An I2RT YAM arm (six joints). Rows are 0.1 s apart.
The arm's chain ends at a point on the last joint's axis. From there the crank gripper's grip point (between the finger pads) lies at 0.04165 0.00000 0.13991 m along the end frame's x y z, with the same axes.
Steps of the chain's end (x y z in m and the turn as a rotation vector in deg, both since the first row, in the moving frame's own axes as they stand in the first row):
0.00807 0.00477 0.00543 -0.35 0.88 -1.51
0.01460 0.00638 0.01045 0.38 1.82 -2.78
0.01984 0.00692 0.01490 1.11 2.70 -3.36
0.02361 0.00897 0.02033 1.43 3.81 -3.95
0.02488 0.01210 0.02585 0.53 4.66 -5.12
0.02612 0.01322 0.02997 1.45 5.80 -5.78
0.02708 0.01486 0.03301 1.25 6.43 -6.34
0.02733 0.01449 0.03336 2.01 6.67 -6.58
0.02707 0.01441 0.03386 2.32 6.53 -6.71
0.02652 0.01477 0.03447 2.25 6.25 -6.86
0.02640 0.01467 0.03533 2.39 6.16 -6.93
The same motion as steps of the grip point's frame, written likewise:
0.01021 0.00450 0.00477 -0.35 0.88 -1.51
0.01895 0.00333 0.00905 0.38 1.82 -2.78
0.02623 0.00160 0.01273 1.11 2.70 -3.36
0.03259 0.00233 0.01718 1.43 3.81 -3.95
0.03587 0.00660 0.02199 0.53 4.66 -5.12
0.03963 0.00484 0.02496 1.45 5.80 -5.78
0.04203 0.00642 0.02739 1.25 6.43 -6.34
0.04270 0.00400 0.02742 2.01 6.67 -6.58
0.04205 0.00308 0.02802 2.32 6.53 -6.71
0.04084 0.00351 0.02891 2.25 6.25 -6.86
0.04048 0.00303 0.02984 2.39 6.16 -6.93

